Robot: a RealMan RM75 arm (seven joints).
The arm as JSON. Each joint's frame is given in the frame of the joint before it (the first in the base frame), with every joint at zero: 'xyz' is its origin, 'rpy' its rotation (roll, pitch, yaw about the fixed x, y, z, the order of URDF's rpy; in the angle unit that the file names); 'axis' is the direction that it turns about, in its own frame. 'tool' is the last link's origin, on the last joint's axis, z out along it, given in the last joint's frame.
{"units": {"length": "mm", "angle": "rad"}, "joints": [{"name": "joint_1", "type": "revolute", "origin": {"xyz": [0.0, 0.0, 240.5], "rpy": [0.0, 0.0, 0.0]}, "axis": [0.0, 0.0, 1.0]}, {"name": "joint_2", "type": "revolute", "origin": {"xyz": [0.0, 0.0, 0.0], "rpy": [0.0, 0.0, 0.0]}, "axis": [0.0, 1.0, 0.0]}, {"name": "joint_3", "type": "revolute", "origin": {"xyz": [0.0, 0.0, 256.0], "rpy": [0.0, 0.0, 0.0]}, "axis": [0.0, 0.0, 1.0]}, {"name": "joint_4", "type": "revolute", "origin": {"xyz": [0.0, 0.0, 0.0], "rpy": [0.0, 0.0, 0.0]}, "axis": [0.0, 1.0, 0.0]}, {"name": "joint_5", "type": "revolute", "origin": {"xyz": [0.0, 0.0, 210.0], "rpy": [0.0, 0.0, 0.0]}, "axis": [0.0, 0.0, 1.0]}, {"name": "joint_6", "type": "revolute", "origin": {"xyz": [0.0, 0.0, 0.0], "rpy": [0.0, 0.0, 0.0]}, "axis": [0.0, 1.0, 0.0]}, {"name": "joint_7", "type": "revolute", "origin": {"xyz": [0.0, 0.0, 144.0], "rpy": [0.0, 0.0, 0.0]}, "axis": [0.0, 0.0, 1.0]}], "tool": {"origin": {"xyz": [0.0, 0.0, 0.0], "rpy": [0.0, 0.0, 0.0]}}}
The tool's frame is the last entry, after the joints.
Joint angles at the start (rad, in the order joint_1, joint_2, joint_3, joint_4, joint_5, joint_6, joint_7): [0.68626 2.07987 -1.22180 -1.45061 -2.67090 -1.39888 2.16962]
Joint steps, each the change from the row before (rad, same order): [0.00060 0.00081 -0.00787 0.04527 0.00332 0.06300 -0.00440]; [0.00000 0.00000 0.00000 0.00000 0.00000 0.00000 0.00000]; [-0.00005 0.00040 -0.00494 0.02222 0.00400 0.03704 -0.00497]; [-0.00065 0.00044 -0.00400 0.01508 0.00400 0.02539 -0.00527]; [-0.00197 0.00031 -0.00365 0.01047 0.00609 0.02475 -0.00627]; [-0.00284 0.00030 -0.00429 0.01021 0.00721 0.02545 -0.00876]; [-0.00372 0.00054 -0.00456 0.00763 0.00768 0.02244 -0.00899]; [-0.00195 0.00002 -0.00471 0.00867 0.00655 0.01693 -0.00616]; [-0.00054 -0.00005 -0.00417 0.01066 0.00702 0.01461 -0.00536]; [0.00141 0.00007 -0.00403 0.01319 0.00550 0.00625 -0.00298]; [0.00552 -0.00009 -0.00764 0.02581 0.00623 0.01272 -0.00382]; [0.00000 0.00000 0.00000 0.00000 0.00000 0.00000 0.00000]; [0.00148 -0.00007 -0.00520 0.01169 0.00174 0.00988 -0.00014]
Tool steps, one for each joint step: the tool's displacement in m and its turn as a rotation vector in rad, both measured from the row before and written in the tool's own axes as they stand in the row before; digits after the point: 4 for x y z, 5 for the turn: [0.0015 -0.0022 0.0091 0.01563 -0.01105 0.00913]; [0.0000 0.0000 0.0000 0.00000 0.00000 0.00000]; [0.0002 -0.0013 0.0045 0.01129 -0.00989 0.00162]; [0.0002 -0.0005 0.0032 0.00686 -0.00725 -0.00041]; [-0.0002 -0.0007 0.0023 0.00848 -0.01034 -0.00141]; [0.0000 -0.0005 0.0023 0.00845 -0.01090 -0.00338]; [0.0000 -0.0001 0.0019 0.00713 -0.01055 -0.00391]; [0.0001 0.0003 0.0020 0.00310 -0.00677 -0.00248]; [0.0002 0.0006 0.0022 0.00024 -0.00554 -0.00108]; [0.0007 0.0016 0.0026 -0.00744 0.00033 0.00064]; [0.0007 0.0025 0.0049 -0.01111 0.00248 -0.00038]; [0.0000 0.0000 0.0000 0.00000 0.00000 0.00000]; [0.0005 0.0009 0.0024 -0.00183 0.00091 0.00026]
